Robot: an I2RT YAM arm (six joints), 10 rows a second.
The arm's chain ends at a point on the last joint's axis. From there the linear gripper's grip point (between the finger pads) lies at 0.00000 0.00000 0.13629 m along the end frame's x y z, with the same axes.
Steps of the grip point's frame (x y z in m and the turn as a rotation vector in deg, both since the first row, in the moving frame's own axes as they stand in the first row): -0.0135, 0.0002, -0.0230, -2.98, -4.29, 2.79; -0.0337, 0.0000, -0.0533, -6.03, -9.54, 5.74; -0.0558, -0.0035, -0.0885, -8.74, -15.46, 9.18; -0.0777, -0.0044, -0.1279, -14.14, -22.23, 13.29; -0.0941, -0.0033, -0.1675, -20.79, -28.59, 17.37; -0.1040, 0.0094, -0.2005, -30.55, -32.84, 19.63
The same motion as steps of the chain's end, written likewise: -0.0031, -0.0066, -0.0224, -2.98, -4.29, 2.79; -0.0105, -0.0131, -0.0507, -6.03, -9.54, 5.74; -0.0181, -0.0210, -0.0820, -8.74, -15.46, 9.18; -0.0233, -0.0306, -0.1138, -14.14, -22.23, 13.29; -0.0241, -0.0390, -0.1426, -20.79, -28.59, 17.37; -0.0233, -0.0422, -0.1612, -30.55, -32.84, 19.63
